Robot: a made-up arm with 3 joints. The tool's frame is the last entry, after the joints. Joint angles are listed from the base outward. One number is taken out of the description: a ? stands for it. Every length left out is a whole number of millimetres.
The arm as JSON. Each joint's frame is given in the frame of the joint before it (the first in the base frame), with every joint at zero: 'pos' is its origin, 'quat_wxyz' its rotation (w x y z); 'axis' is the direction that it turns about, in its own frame. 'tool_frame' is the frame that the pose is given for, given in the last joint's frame.
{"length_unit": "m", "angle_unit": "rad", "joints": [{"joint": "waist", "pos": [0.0, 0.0, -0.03], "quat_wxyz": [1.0, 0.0, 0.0, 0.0], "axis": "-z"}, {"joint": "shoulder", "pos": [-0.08, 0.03, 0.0], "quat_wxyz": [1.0, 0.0, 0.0, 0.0], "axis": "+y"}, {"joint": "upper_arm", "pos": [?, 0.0, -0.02], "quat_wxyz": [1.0, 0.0, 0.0, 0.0], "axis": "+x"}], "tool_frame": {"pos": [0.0, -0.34, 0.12], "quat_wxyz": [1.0, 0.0, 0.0, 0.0]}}
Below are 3 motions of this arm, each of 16 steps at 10 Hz.
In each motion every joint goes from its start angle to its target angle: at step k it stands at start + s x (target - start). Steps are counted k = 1, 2, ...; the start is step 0. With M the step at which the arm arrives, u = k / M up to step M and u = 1 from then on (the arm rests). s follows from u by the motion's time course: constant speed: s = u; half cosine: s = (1 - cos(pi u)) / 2; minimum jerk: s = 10 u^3 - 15 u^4 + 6 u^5.
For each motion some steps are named. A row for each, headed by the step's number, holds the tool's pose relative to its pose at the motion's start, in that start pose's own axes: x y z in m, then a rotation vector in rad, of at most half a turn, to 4 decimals.
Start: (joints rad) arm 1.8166 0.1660 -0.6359
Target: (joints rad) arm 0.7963 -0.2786 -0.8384
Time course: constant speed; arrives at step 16
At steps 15, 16:
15: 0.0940 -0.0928 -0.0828 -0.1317 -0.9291 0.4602
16: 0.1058 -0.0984 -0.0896 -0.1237 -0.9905 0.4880

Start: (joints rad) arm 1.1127 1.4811 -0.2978
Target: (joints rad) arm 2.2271 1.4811 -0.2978
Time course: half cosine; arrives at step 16
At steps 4, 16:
4: -0.0039 0.0002 -0.0453 0.1625 0.0043 -0.0140
16: -0.0260 0.1362 -0.2607 1.1099 0.0293 -0.0954

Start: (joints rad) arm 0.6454 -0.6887 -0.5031
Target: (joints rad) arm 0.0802 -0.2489 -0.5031
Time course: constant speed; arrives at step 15
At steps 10, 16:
10: 0.1532 -0.0654 -0.0764 0.1951 0.0976 0.4235
16: 0.2374 -0.0649 -0.1113 0.2574 0.1299 0.6516

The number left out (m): -0.13
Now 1 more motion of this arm.
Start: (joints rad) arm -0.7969 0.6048 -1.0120
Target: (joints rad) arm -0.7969 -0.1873 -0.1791
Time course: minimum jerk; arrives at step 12
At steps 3, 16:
3: -0.0261 0.0009 -0.0359 0.0862 -0.0464 -0.0676
16: -0.0742 0.1410 -0.3649 0.7879 -0.6742 -0.4569

